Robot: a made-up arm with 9 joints.
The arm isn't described. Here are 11 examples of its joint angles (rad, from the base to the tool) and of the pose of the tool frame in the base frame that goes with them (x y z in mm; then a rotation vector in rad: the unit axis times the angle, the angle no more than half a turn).
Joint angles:
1: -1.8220 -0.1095 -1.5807 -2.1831 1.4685 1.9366 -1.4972 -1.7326 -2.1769
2: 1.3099 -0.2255 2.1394 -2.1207 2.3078 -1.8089 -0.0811 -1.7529 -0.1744
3: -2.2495 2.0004 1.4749 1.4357 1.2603 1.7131 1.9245 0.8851 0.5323
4: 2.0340 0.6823 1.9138 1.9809 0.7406 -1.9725 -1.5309 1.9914 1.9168
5: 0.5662 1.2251 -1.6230 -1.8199 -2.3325 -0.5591 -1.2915 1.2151 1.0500
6: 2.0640 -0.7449 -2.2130 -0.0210 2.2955 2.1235 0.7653 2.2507 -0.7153
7: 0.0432 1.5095 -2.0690 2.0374 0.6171 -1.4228 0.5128 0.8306 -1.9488
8: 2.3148 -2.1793 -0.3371 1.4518 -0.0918 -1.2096 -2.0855 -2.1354 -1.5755
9: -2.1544 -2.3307 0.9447 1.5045 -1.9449 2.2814 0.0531 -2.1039 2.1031
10: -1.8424 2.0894 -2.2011 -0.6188 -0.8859 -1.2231 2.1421 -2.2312 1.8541
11: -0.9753 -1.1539 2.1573 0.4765 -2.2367 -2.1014 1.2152 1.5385 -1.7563
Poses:
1: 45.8 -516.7 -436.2 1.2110 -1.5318 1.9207
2: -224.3 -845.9 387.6 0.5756 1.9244 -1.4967
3: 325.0 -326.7 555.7 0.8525 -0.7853 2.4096
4: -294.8 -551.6 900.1 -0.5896 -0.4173 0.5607
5: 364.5 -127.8 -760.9 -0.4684 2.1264 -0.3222
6: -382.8 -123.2 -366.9 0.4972 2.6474 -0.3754
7: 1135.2 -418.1 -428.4 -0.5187 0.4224 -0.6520
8: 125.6 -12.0 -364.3 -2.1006 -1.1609 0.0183
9: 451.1 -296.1 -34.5 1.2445 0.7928 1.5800
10: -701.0 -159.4 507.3 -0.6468 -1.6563 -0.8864
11: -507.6 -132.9 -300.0 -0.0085 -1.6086 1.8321
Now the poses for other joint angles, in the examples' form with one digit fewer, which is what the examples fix.
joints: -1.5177 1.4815 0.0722 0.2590 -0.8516 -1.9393 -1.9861 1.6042 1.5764
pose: 212 -319 -609 0.414 -2.787 -0.995
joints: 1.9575 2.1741 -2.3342 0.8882 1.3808 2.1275 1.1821 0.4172 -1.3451
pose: -168 -564 -450 2.103 1.717 -0.976
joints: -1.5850 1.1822 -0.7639 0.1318 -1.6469 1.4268 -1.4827 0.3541 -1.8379
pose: 502 315 -295 1.638 1.378 0.051
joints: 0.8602 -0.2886 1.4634 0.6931 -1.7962 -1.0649 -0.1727 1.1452 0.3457
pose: -1017 189 -13 -0.566 -2.085 0.594
